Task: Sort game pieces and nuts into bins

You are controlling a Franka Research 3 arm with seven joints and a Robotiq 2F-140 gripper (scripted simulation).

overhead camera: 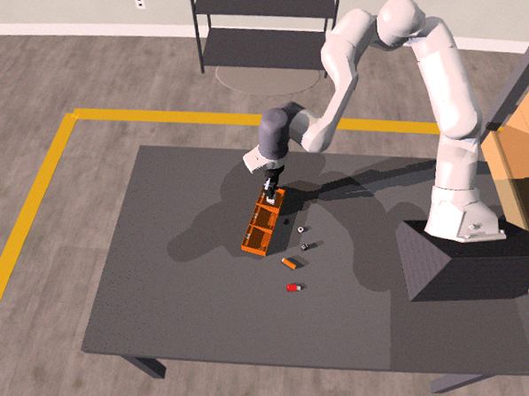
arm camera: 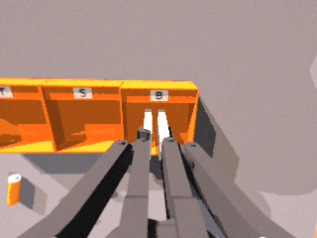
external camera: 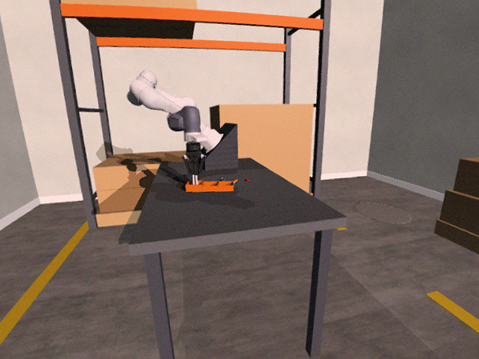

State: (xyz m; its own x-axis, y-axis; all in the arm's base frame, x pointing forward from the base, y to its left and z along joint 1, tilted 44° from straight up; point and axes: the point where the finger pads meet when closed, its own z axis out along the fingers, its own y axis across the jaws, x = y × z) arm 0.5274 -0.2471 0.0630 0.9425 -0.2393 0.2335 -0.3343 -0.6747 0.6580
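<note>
My hand is 80 mm to the right of the orange bin tray, 30 mm short of it and 30 mm above it. Round my hand: grey nut (110 mm to the left, 100 mm behind, 50 mm below); then black die (180 mm to the left, 110 mm behind, 40 mm below); then dark nut (80 mm to the left, 50 mm below, 50 mm behind).
</note>
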